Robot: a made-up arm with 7 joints.
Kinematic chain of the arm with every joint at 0, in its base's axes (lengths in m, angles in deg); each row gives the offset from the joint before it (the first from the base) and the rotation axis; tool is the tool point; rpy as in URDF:
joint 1: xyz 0 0 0.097 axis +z
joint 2: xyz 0 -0.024 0.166 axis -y
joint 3: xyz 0 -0.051 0.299 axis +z
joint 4: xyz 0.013 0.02 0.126 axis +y
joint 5: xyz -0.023 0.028 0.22 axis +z
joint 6: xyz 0 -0.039 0.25 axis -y
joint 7: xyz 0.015 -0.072 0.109 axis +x
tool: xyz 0 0 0 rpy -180 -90 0
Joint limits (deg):
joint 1: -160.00..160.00
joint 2: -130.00..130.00
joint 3: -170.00..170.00
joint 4: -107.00..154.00
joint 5: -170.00..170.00
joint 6: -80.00..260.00
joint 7: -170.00..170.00
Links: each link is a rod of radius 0.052 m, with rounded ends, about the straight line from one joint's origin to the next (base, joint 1, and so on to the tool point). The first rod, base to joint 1, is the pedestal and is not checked.
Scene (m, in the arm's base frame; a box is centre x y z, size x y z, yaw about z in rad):
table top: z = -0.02
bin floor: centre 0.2 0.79 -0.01 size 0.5 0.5 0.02 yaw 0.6
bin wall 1: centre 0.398 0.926 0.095 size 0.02 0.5 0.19 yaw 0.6
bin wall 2: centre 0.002 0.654 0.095 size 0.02 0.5 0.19 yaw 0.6
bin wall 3: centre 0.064 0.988 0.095 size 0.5 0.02 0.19 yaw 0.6
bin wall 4: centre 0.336 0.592 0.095 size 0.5 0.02 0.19 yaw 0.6
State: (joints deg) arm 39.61 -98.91 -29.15 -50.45 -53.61 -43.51 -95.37
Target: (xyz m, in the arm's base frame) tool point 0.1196 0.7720 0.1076
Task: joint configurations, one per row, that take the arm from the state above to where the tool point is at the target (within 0.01 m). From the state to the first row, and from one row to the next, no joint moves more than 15 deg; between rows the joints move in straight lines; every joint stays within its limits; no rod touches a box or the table.
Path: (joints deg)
1: 45.15 -90.82 -26.20 -38.51 -55.98 -47.67 -93.65
2: 50.70 -82.72 -23.24 -26.57 -58.34 -51.83 -91.92
3: 56.24 -74.63 -20.29 -14.64 -60.71 -55.99 -90.20
4: 61.79 -66.53 -17.34 -2.70 -63.08 -60.16 -88.48
5: 67.28 -67.04 -8.64 11.31 -51.73 -65.12 -90.20
6: 72.78 -67.55 0.07 25.32 -40.39 -70.08 -91.92
7: 78.28 -68.05 8.77 39.33 -29.05 -75.04 -93.65
8: 83.78 -68.56 17.47 53.34 -17.71 -80.00 -95.37

